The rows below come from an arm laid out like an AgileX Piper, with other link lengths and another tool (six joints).
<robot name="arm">
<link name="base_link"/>
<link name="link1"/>
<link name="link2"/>
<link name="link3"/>
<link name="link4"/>
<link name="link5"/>
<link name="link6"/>
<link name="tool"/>
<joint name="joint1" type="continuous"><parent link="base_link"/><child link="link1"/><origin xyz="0 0 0.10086"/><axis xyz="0 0 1"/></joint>
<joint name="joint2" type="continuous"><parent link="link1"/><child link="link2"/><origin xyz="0 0 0"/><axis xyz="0 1 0"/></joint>
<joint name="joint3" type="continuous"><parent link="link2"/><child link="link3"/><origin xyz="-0.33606 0 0.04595"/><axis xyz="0 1 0"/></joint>
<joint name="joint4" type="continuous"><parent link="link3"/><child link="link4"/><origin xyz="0.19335 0 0.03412"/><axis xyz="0.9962 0 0.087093"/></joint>
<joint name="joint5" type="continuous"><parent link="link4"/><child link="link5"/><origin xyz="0 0 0"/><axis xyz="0 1 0"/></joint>
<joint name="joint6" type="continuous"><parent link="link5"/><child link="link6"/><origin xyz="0.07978 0 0.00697"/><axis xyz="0.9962 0 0.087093"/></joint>
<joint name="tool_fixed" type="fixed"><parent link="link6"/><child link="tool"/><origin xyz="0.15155 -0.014 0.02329" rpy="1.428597 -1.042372 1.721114"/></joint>
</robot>
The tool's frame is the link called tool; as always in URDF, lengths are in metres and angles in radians. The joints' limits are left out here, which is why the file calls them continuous.
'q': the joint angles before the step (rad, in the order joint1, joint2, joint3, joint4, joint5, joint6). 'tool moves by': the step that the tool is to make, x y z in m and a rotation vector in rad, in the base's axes. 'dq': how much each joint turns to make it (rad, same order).
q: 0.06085, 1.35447, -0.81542, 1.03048, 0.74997, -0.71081
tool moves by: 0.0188, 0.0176, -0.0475, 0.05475, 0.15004, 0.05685
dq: 0.00018, 0.20467, 0.01115, 0.12623, 0.04097, -0.14236
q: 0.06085, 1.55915, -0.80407, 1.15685, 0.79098, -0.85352
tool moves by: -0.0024, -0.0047, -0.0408, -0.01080, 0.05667, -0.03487
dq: 0.00009, 0.07760, 0.11887, 0.14851, -0.07520, -0.17721
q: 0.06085, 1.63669, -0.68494, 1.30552, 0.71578, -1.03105
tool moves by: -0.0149, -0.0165, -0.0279, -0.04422, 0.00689, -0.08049
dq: -0.00122, 0.00067, 0.16601, 0.22236, -0.10559, -0.23190
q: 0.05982, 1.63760, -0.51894, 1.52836, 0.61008, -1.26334
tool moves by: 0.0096, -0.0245, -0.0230, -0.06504, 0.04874, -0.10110
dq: -0.01818, 0.05023, 0.01230, 0.05664, -0.09505, -0.01718
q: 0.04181, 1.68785, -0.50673, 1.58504, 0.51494, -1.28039
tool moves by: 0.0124, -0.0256, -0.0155, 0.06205, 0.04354, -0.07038
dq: -0.15041, 0.09052, 0.00023, 0.02114, 0.08960, -0.08071
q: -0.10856, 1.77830, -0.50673, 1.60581, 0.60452, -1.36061
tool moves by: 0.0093, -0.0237, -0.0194, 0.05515, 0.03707, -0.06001
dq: -0.12244, 0.10380, -0.00004, 0.03023, 0.06879, -0.09135
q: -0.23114, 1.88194, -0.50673, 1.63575, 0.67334, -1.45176
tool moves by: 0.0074, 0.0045, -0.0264, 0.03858, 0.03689, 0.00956
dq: 0.00107, 0.12428, -0.01012, 0.07783, 0.03737, -0.10331
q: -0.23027, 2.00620, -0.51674, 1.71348, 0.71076, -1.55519
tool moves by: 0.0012, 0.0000, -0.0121, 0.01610, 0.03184, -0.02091
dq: 0.00001, 0.04785, -0.00088, 0.03493, 0.00719, -0.01723
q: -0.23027, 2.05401, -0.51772, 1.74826, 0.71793, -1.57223
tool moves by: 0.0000, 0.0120, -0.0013, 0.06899, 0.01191, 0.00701
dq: 0.00002, 0.03823, -0.00012, -0.00123, 0.06571, 0.00120
